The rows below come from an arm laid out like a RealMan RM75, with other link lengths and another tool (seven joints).
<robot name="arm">
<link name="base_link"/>
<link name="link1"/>
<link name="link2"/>
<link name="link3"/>
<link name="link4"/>
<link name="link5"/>
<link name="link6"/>
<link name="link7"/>
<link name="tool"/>
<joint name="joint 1" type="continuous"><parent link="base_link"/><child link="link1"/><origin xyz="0.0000 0.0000 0.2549"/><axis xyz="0 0 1"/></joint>
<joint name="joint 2" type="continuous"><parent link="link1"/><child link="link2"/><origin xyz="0.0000 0.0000 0.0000"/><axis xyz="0 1 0"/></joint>
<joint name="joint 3" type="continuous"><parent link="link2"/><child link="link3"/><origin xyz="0.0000 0.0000 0.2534"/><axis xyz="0 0 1"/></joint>
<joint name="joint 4" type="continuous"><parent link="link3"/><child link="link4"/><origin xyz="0.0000 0.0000 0.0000"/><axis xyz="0 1 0"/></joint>
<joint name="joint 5" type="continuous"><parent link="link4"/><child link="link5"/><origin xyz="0.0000 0.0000 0.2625"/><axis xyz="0 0 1"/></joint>
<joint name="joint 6" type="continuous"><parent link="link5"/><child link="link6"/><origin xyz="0.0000 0.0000 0.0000"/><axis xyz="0 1 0"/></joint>
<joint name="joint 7" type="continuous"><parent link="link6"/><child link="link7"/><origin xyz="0.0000 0.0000 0.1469"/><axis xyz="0 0 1"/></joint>
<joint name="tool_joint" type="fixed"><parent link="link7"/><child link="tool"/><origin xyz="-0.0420 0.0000 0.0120" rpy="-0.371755 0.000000 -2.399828"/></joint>
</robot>
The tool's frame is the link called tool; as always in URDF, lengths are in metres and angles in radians. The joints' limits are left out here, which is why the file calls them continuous.
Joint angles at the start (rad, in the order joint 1, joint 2, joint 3, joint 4, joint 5, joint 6, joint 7): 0.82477 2.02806 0.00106 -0.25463 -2.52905 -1.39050 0.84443
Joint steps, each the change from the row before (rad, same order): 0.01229 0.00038 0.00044 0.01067 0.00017 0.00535 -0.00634; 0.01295 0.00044 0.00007 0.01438 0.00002 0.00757 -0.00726; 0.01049 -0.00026 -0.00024 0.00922 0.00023 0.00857 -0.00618; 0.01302 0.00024 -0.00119 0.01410 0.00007 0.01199 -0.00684; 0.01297 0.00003 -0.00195 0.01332 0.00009 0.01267 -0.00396; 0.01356 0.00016 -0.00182 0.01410 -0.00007 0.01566 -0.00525; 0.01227 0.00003 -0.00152 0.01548 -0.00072 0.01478 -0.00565; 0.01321 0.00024 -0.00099 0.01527 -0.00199 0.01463 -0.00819
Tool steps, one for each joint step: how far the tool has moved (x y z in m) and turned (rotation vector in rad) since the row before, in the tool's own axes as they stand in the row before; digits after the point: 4 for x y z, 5 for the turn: 0.0026 -0.0049 0.0040 0.01054 0.00231 -0.00986; 0.0021 -0.0057 0.0047 0.01181 0.00120 -0.00977; 0.0023 -0.0035 0.0036 0.00467 0.00195 -0.00979; 0.0021 -0.0050 0.0050 0.00719 0.00023 -0.01059; 0.0023 -0.0047 0.0050 0.00574 -0.00114 -0.00893; 0.0022 -0.0047 0.0054 0.00377 -0.00098 -0.01028; 0.0015 -0.0048 0.0051 0.00491 -0.00192 -0.00931; 0.0016 -0.0053 0.0052 0.00553 -0.00148 -0.01295
